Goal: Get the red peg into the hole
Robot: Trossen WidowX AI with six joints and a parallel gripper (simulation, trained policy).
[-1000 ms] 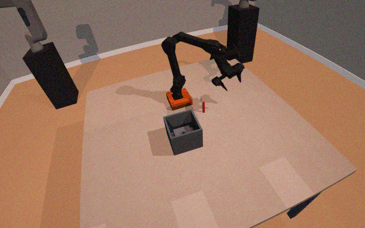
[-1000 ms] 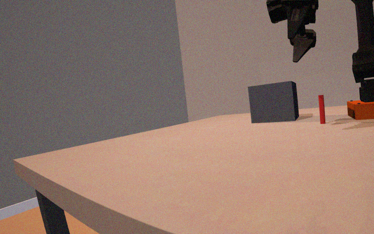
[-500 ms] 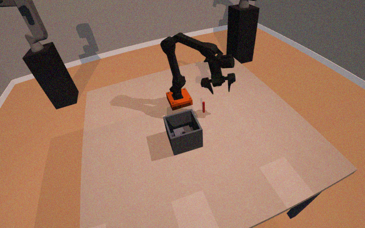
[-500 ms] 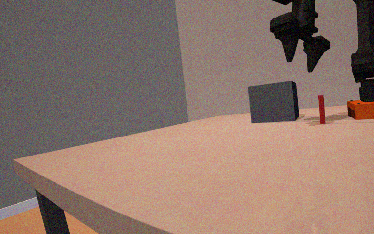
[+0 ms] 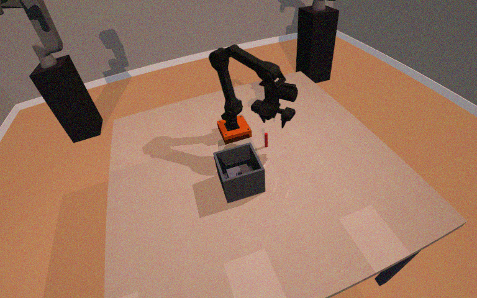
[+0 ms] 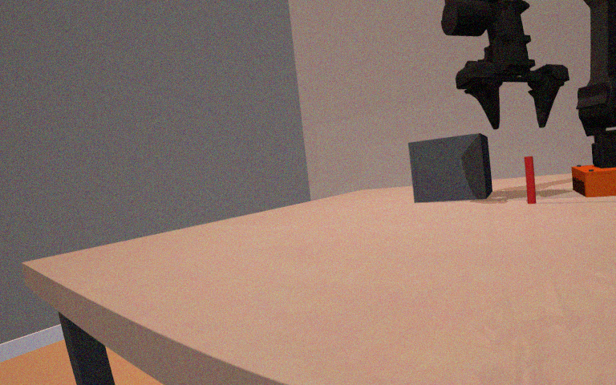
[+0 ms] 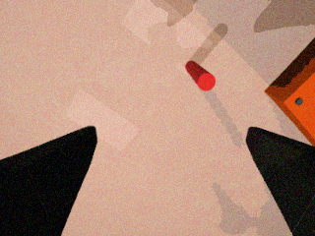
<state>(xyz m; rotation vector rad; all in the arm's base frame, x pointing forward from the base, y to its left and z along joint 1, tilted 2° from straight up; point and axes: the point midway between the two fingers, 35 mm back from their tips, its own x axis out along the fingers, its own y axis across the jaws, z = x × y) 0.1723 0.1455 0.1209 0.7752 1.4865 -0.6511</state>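
My gripper tip is now 9 cm above the red peg, 3 cm to the left of it and 1 cm past it. Round my gripper tip: pale plate (22 cm to the right, 16 cm ahead, 8 cm below).
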